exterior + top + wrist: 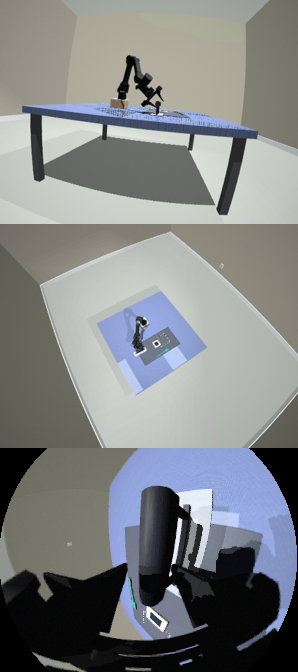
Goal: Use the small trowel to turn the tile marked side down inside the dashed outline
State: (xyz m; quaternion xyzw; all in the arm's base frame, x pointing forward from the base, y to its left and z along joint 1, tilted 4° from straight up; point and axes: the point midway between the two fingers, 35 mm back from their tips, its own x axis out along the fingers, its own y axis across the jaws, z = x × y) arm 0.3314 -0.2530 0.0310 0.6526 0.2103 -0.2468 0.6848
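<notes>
The small trowel is 3 cm below my gripper tip and 1 cm behind it. The rest, counted from my gripper tip: dark mat 25 cm to the left, 8 cm below, 4 cm ahead; then teal trowel 28 cm to the left, 18 cm ahead, 6 cm below; then white tile 26 cm to the left, 6 cm below, 1 cm ahead.
</notes>
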